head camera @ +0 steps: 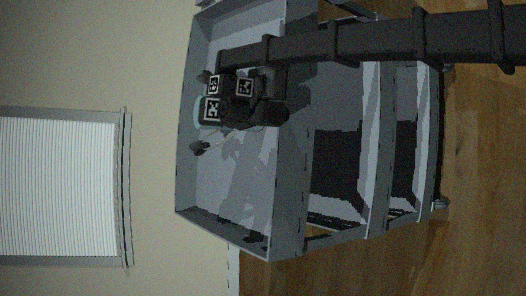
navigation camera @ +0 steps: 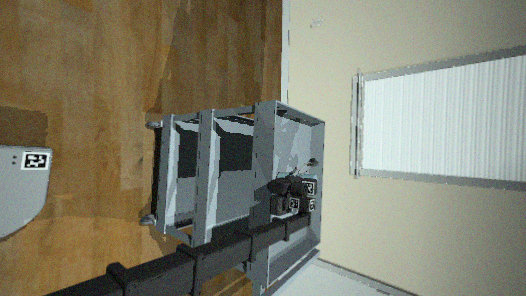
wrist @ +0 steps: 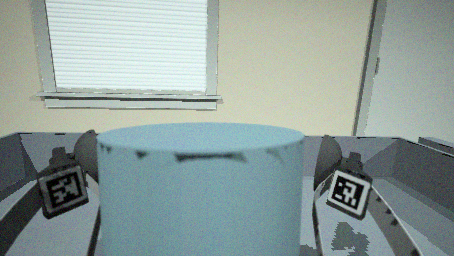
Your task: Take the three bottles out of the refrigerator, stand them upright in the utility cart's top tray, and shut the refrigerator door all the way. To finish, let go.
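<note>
A light blue bottle (head camera: 197,113) (navigation camera: 312,176) (wrist: 200,200) stands upright in the top tray (head camera: 290,200) (navigation camera: 264,145) (wrist: 425,172) of the grey utility cart; its lower part is hidden. My gripper (head camera: 202,111) (navigation camera: 311,187) (wrist: 212,152) is open, with one finger on each side of the bottle and a narrow gap showing at the right finger in the wrist view. The wrist covers most of the bottle in the head view. The other two bottles and the refrigerator do not show.
The telescoping arm (head camera: 385,42) (navigation camera: 225,242) reaches over the tray's side. Two lower shelves (head camera: 377,175) (navigation camera: 204,175) lie below. A wall with a blinded window (head camera: 60,185) (navigation camera: 445,120) (wrist: 127,45) stands behind the cart. Part of my base (navigation camera: 22,192) shows on the wooden floor.
</note>
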